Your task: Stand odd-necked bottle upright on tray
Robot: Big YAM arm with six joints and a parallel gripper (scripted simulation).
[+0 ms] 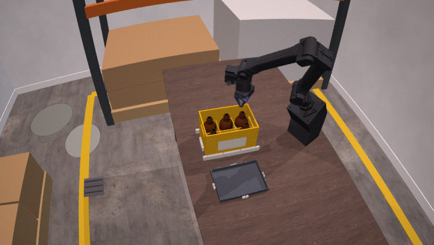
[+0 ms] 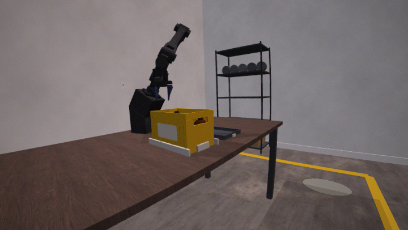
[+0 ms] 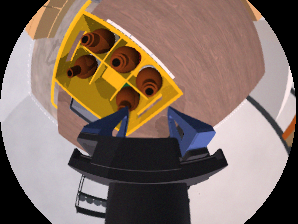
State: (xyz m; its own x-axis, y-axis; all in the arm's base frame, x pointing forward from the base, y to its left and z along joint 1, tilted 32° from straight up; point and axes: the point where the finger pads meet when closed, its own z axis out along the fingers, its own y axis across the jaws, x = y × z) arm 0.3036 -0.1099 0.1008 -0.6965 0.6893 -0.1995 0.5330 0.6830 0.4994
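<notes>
The yellow crate is 15 cm below my hand, 8 cm ahead of it and 5 cm to the left of it. Round my hand: glass bottle (16 cm ahead, 15 cm below, 11 cm to the left); dark tray (33 cm to the left, 22 cm below, 6 cm ahead).
</notes>
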